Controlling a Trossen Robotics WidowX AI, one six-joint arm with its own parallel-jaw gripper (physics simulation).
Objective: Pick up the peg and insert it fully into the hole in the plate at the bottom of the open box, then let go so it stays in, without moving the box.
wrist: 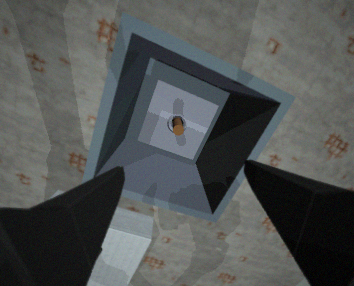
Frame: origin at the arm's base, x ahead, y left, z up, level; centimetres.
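Seen in the pictures: gripper, fingertip midpoint: (184,169).
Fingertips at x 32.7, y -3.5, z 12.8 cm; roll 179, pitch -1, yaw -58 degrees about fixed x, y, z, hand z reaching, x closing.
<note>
Offsets run from my fingertips to a thing's top centre. Level surfaces: height alone.
The orange-brown peg @(dx +0.1, dy +0.0, dz -9.4 cm) (178,126) stands in the ringed hole of the pale square plate @(dx +0.2, dy +0.0, dz -12.1 cm) (162,94) at the bottom of the open box. Its top end sticks up out of the hole; how deep it sits cannot be told from here. The blue-grey open box @(dx +0.2, dy +0.0, dz -4.4 cm) (102,106) is in the upper middle of the wrist view, turned at an angle. My gripper (184,169) is open and empty. Its two dark fingers are wide apart, above the box's near side, and the peg is apart from both of them.
A light grey-white block (120,245) lies at the lower left beside the box, partly hidden behind the left finger. The box's walls rise around the plate on every side. The table @(dz -18.2 cm) (300,60) is grey with reddish marks, and shadows fall across it.
</note>
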